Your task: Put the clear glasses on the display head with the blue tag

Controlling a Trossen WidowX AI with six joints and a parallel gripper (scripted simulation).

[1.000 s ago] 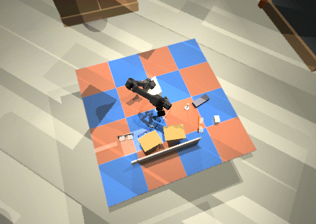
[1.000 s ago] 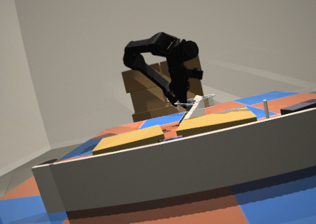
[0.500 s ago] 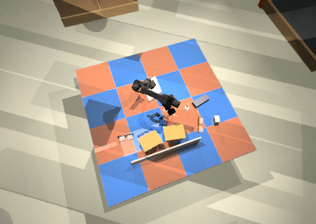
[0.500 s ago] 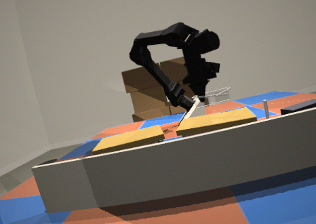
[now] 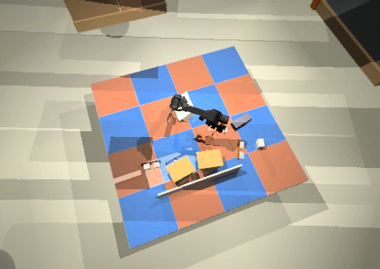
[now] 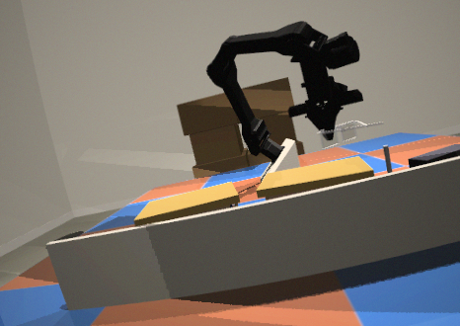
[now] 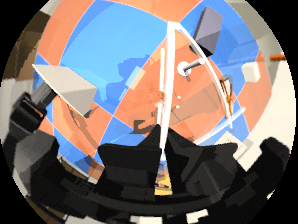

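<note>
The upright pin is 130 mm to the left of my gripper tip, 100 mm below it and 20 mm ahead of it. The rest, counted from my gripper tip: long white wall: 300 mm ahead, 240 mm to the right, 70 mm below; black case: 280 mm to the left, 110 mm below, 20 mm ahead; white cube: 300 mm to the left, 250 mm ahead, 100 mm below.
</note>
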